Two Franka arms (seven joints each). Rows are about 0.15 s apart.
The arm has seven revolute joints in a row. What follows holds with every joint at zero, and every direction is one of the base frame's. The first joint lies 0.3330 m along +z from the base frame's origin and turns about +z. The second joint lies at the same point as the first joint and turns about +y. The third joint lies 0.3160 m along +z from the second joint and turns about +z. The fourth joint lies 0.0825 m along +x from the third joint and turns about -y. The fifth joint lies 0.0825 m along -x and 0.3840 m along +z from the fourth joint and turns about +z. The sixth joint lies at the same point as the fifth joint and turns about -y. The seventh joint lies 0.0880 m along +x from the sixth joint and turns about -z. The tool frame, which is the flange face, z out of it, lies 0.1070 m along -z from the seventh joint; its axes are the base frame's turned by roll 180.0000, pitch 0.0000 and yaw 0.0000 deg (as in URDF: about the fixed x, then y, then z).
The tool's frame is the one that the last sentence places.
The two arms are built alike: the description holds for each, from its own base.
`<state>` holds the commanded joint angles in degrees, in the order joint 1, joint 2, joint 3, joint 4, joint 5, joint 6, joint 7, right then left.
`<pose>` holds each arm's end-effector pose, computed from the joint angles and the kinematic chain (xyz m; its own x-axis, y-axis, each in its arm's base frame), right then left.
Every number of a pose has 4 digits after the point.
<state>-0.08 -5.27 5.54 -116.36 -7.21 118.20 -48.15 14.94 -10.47 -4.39 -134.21 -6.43 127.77 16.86</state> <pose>0.5399 0.0462 0.4990 0.5509 0.8344 -0.0141 0.8233 -0.5406 0.1729 0.4768 0.0848 0.4134 0.9953 -0.0410 0.0876 -0.0461 -0.9974 0.0563</pose>
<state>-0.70 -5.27 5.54 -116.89 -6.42 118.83 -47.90 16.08 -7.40 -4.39 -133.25 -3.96 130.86 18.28</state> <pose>0.5399 0.0412 0.4955 0.5666 0.8240 -0.0020 0.8127 -0.5585 0.1659 0.4878 0.0989 0.3999 0.9928 -0.0707 0.0963 -0.0726 -0.9972 0.0168</pose>
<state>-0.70 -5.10 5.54 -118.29 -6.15 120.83 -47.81 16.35 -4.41 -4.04 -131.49 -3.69 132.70 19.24</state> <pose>0.5396 0.0418 0.4854 0.5664 0.8241 0.0076 0.8117 -0.5594 0.1677 0.5007 0.1078 0.3908 0.9912 -0.0785 0.1066 -0.0802 -0.9967 0.0114</pose>
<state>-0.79 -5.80 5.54 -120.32 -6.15 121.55 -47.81 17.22 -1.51 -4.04 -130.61 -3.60 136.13 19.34</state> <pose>0.5328 0.0406 0.4760 0.5669 0.8238 0.0003 0.8132 -0.5596 0.1599 0.5110 0.1189 0.3775 0.9894 -0.0641 0.1300 -0.0652 -0.9979 0.0041</pose>
